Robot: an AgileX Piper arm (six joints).
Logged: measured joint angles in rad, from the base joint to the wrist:
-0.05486 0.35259 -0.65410 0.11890 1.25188 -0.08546
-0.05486 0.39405 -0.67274 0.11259 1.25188 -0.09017
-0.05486 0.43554 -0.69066 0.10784 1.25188 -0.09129
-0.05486 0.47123 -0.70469 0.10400 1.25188 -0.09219
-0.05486 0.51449 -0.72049 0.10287 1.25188 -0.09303
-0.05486 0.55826 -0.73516 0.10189 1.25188 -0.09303
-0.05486 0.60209 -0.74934 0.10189 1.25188 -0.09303
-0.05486 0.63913 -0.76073 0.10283 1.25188 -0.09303
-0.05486 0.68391 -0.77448 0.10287 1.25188 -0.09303
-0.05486 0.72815 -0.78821 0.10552 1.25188 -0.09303
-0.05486 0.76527 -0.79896 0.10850 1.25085 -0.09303
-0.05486 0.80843 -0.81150 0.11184 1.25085 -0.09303
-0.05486 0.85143 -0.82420 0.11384 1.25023 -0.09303
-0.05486 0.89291 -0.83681 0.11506 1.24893 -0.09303
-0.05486 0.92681 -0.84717 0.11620 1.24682 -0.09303
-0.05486 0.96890 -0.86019 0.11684 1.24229 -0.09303
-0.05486 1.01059 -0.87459 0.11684 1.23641 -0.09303
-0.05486 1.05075 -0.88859 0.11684 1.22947 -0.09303
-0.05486 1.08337 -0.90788 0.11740 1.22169 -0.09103
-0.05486 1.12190 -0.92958 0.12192 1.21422 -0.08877
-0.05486 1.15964 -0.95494 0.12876 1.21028 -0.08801
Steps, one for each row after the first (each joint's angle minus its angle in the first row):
0.00000 0.04146 -0.01864 -0.00631 0.00000 -0.00471
0.00000 0.08295 -0.03656 -0.01106 0.00000 -0.00583
0.00000 0.11864 -0.05059 -0.01490 0.00000 -0.00673
0.00000 0.16190 -0.06639 -0.01603 0.00000 -0.00757
0.00000 0.20567 -0.08106 -0.01701 0.00000 -0.00757
0.00000 0.24950 -0.09524 -0.01701 0.00000 -0.00757
0.00000 0.28654 -0.10663 -0.01607 0.00000 -0.00757
0.00000 0.33132 -0.12038 -0.01603 0.00000 -0.00757
0.00000 0.37556 -0.13411 -0.01338 0.00000 -0.00757
0.00000 0.41268 -0.14486 -0.01040 -0.00103 -0.00757
0.00000 0.45584 -0.15740 -0.00706 -0.00103 -0.00757
0.00000 0.49884 -0.17010 -0.00506 -0.00165 -0.00757
0.00000 0.54032 -0.18271 -0.00384 -0.00295 -0.00757
0.00000 0.57422 -0.19307 -0.00270 -0.00506 -0.00757
0.00000 0.61631 -0.20609 -0.00206 -0.00959 -0.00757
0.00000 0.65800 -0.22049 -0.00206 -0.01547 -0.00757
0.00000 0.69816 -0.23449 -0.00206 -0.02241 -0.00757
0.00000 0.73078 -0.25378 -0.00150 -0.03019 -0.00557
0.00000 0.76931 -0.27548 0.00302 -0.03766 -0.00331
0.00000 0.80705 -0.30084 0.00986 -0.04160 -0.00255

